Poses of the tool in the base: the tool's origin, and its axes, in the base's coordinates. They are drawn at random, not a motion.
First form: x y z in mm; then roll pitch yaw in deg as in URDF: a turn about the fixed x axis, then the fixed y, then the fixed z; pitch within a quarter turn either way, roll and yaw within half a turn.
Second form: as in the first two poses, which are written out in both.
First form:
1: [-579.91 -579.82 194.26 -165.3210 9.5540 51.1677]
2: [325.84 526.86 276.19 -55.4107 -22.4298 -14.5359]
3: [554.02 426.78 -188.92 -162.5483 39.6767 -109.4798]
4: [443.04 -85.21 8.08 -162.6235 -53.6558 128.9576]
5: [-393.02 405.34 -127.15 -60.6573 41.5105 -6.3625]
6: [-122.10 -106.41 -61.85 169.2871 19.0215 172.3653]
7: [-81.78 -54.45 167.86 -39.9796 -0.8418 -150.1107]
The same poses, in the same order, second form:
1:
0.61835 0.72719 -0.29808 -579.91
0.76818 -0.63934 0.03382 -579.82
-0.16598 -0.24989 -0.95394 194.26
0 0 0 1

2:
0.89476 0.44654 -0.00305 325.84
-0.23200 0.47068 0.85126 526.86
0.38155 -0.76096 0.52474 276.19
0 0 0 1

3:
-0.25666 -0.83551 0.48584 554.02
-0.72560 0.49864 0.47419 426.78
-0.63845 -0.23082 -0.73423 -188.92
0 0 0 1

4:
-0.37262 0.59088 -0.71556 443.04
0.46084 0.78711 0.40998 -85.21
0.80547 -0.17699 -0.56559 8.08
0 0 0 1

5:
0.74422 -0.51987 0.41937 -393.02
-0.08298 0.55104 0.83034 405.34
-0.66276 -0.65276 0.36695 -127.15
0 0 0 1

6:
-0.93702 0.07049 0.34210 -122.10
0.12560 0.98191 0.14169 -106.41
-0.32592 0.17574 -0.92892 -61.85
0 0 0 1

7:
-0.86690 0.37367 0.32994 -81.78
-0.49827 -0.66906 -0.55144 -54.45
0.01469 -0.64245 0.76619 167.86
0 0 0 1

